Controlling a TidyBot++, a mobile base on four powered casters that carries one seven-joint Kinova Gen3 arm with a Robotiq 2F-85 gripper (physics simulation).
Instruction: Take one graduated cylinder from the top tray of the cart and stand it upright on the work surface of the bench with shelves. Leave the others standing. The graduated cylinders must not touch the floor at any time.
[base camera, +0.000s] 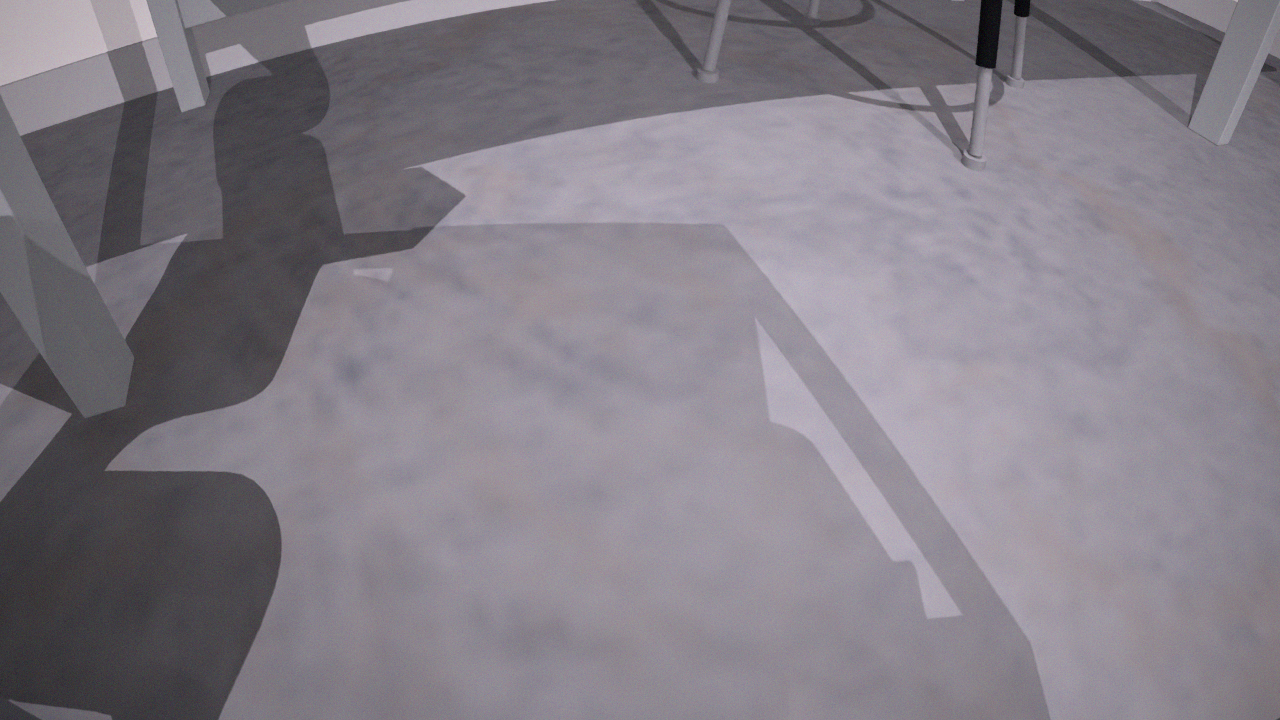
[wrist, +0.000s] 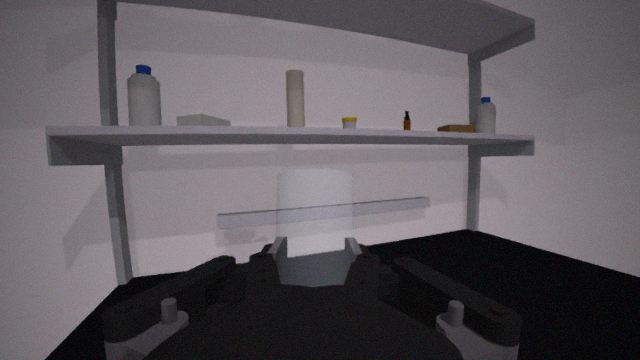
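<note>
My gripper is shut on a translucent graduated cylinder, which stands up between the two fingertips in the wrist view. Its upper part shows against the wall; its foot is hidden behind the gripper body. The black work surface of the bench with shelves spreads beyond and to both sides of the gripper. How far the cylinder's foot is from the surface cannot be seen. The cart, its top tray and the other cylinders do not show in these views.
A shelf crosses above the work surface, bearing a large bottle, a beige cylinder, a small jar and an orange bottle. A rail runs along the wall. Bench legs and a stool leg stand on the floor.
</note>
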